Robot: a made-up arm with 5 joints.
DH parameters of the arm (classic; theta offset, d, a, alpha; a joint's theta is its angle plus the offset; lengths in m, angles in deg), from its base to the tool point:
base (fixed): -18.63 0 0.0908 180
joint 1: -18.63 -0.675 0.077 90
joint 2: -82.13 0 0.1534 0
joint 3: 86.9 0 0.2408 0
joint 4: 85.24 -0.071 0.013 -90
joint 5: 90 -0.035 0.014 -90
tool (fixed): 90 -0.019 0 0
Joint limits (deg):
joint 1: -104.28..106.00
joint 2: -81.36..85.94
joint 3: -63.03..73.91
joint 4: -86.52..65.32
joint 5: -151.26..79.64
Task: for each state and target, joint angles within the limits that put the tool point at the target. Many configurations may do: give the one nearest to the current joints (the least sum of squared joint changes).
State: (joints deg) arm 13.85 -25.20 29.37 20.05 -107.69
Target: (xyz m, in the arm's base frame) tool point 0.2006 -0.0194 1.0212
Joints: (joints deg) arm -29.45 -53.10 -16.44 11.13 -113.91
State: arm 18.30 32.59 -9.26 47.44 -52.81
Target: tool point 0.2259 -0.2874 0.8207
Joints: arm 48.75 -16.21 0.96 65.32 -50.55
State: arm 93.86 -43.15 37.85 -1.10 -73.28
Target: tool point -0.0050 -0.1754 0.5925
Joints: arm 102.39 -30.63 73.91 23.70 -71.27
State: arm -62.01 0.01 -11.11 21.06 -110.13
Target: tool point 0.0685 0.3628 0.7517
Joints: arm -99.64 11.23 -7.35 20.30 -110.59
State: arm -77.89 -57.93 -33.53 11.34 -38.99
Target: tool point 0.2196 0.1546 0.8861
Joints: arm -71.89 -51.53 14.37 25.65 -39.12
